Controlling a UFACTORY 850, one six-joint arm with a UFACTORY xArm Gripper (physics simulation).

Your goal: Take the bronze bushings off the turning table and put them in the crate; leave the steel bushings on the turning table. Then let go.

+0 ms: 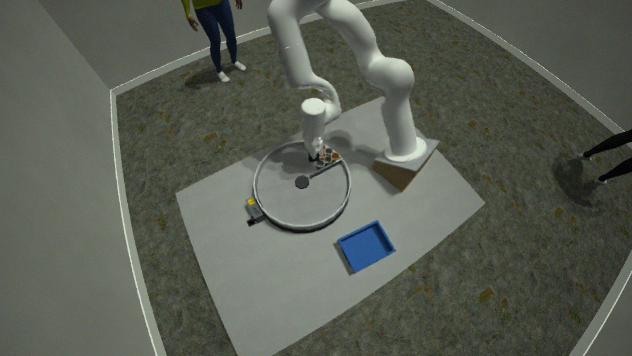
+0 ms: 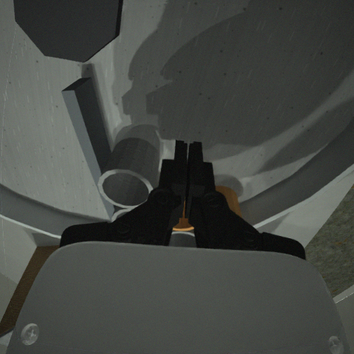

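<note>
The turning table [image 1: 264,211] [image 2: 31,133] is a round grey disc with a raised rim, a dark hub [image 1: 301,181] [image 2: 67,24] and a straight bar [image 1: 326,169] [image 2: 82,112]. A small cluster of bushings stands against the bar at the far rim. Bronze ones [image 1: 335,155] [image 2: 230,198] are mixed with steel ones [image 1: 321,165] [image 2: 135,154]. My gripper [image 1: 314,157] [image 2: 187,145] is shut and empty. It is low over the cluster, with a steel bushing just to its left and a bronze bushing partly hidden behind its fingers. The blue crate [image 1: 365,246] lies empty on the mat.
The arm's base [image 1: 404,159] stands right of the turning table on the grey mat [image 1: 247,283]. A small motor box [image 1: 253,208] sits at the table's left rim. One person [image 1: 216,30] stands at the back, and another's legs [image 1: 614,155] show at the right.
</note>
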